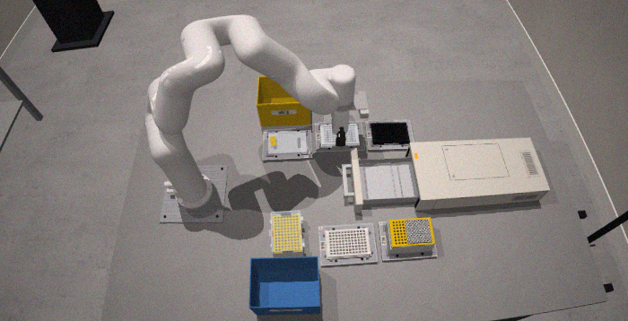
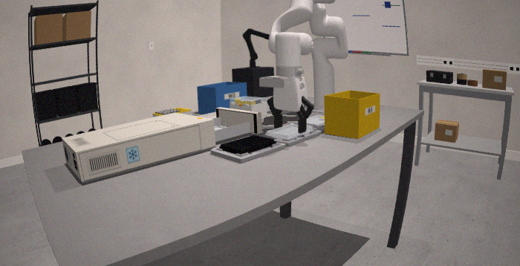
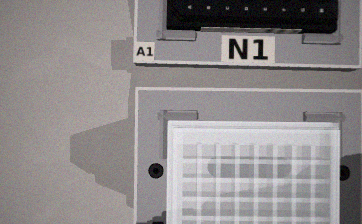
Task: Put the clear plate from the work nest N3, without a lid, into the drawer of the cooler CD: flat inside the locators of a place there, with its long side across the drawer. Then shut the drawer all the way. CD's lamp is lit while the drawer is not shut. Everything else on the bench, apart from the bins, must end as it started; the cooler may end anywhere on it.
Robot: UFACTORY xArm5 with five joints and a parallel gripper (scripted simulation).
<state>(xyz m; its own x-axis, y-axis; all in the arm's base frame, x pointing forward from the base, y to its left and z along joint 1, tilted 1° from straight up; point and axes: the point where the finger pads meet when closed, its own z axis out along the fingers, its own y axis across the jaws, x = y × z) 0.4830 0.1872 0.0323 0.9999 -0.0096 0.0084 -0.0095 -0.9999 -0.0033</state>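
Now: the clear plate 1 cm below my hand. From my hand the other things lie so: grey nest: 3 cm below; black plate: 17 cm ahead, 1 cm below; flat lid: 18 cm behind, 2 cm to the right, 1 cm below.
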